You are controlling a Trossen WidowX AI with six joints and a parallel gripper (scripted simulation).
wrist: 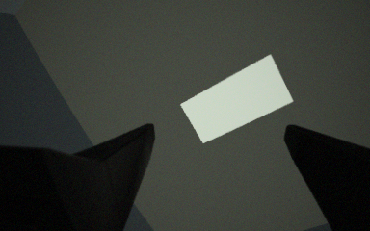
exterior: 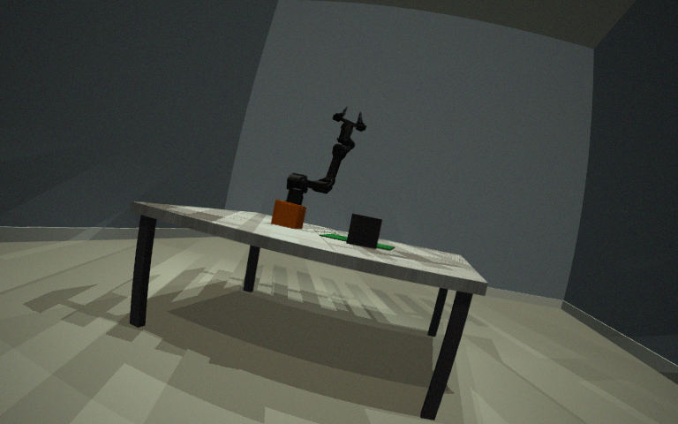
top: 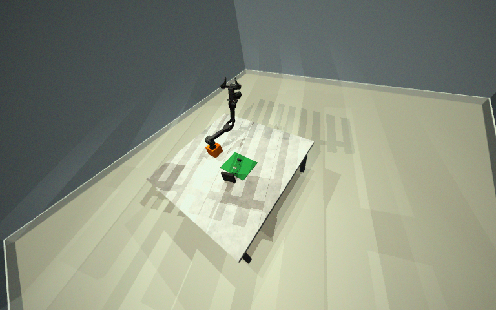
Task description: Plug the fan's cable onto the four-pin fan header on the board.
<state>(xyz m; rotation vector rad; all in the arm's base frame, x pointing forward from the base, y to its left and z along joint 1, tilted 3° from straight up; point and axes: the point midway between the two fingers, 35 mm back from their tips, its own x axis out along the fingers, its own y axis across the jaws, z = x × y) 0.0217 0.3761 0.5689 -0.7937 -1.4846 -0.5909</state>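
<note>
Right now the black plug is 260 mm ahead of my gripper tip, 320 mm to the right of it and 670 mm below it. From my gripper tip the other things lie so: black fan (360 mm ahead, 530 mm to the right, 630 mm below); then board (290 mm ahead, 360 mm to the right, 700 mm below); then white four-pin fan header (290 mm ahead, 410 mm to the right, 690 mm below).
</note>
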